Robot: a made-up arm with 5 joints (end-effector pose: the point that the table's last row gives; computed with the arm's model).
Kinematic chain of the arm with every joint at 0, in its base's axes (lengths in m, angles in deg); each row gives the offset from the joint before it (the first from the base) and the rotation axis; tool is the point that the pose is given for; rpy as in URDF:
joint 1: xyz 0.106 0 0.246 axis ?
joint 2: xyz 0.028 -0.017 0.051 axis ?
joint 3: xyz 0.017 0 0.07 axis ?
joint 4: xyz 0.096 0 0.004 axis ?
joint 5: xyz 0.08 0.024 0 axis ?
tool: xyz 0 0 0 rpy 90 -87.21 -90
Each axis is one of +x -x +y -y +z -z.
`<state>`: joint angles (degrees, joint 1 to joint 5).
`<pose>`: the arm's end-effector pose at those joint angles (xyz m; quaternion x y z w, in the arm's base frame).
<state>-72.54 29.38 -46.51 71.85 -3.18</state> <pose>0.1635 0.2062 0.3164 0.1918 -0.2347 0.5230 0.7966</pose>
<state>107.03 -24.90 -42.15 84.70 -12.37</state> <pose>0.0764 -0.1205 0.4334 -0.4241 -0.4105 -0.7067 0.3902</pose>
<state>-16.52 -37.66 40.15 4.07 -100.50</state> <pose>0.2711 0.0563 0.3535 0.5758 -0.3337 -0.5127 0.5425</pose>
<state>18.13 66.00 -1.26 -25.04 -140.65</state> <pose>0.3030 -0.0571 0.1737 0.3775 -0.1952 -0.8935 0.1450</pose>
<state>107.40 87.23 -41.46 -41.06 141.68</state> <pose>0.0384 -0.2390 0.2108 -0.5672 0.3704 0.1996 0.7080</pose>
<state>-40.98 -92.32 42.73 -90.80 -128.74</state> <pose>0.0674 -0.0243 0.4378 -0.9029 0.0591 -0.3025 0.2996</pose>
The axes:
joint 1: -z
joint 2: +y
joint 3: +y
joint 4: +y
joint 5: -x

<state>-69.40 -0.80 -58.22 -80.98 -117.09</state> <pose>0.1096 0.0293 0.5030 -0.9033 -0.0733 -0.1802 0.3823</pose>
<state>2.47 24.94 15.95 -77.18 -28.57</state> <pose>0.3187 -0.0022 0.3408 0.2225 -0.8639 -0.1314 0.4322</pose>
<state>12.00 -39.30 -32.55 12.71 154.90</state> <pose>0.1700 -0.0065 0.5231 -0.9547 -0.1332 0.2501 0.0908</pose>
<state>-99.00 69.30 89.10 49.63 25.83</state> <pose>0.1083 -0.0593 0.3044 -0.5276 0.6757 0.4504 0.2494</pose>
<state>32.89 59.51 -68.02 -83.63 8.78</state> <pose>0.2679 -0.0964 0.4160 0.3328 0.9428 -0.0043 0.0182</pose>
